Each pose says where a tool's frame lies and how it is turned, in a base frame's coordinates. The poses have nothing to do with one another.
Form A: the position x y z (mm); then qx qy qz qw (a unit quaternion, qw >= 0).
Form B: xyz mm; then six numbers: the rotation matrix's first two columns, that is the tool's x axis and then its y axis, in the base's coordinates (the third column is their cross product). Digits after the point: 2 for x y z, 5 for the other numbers.
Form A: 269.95 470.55 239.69 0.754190 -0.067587 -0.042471 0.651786
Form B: 269.95 470.55 239.69 0.98726 -0.15731 0.02404 -0.04658 -0.14121 0.98888
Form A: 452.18 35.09 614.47 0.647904 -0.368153 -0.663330 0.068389
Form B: 452.18 35.09 614.47 -0.15109 -0.56778 -0.80919 -0.38633 -0.71957 0.57703
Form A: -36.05 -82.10 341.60 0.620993 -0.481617 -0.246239 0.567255
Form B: -36.05 -82.10 341.60 0.41482 -0.87752 0.24057 -0.31880 0.10747 0.94171
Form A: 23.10 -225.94 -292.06 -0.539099 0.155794 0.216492 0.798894
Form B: 23.10 -225.94 -292.06 0.85772 0.17793 -0.48235 -0.51389 0.32501 -0.79391
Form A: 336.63 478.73 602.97 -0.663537 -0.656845 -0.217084 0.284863
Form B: 336.63 478.73 602.97 0.04286 0.74800 0.66231 0.99536 0.02519 -0.09285
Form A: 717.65 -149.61 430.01 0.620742 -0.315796 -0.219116 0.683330
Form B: 717.65 -149.61 430.01 0.70452 -0.69151 0.15956 -0.09260 0.13333 0.98674
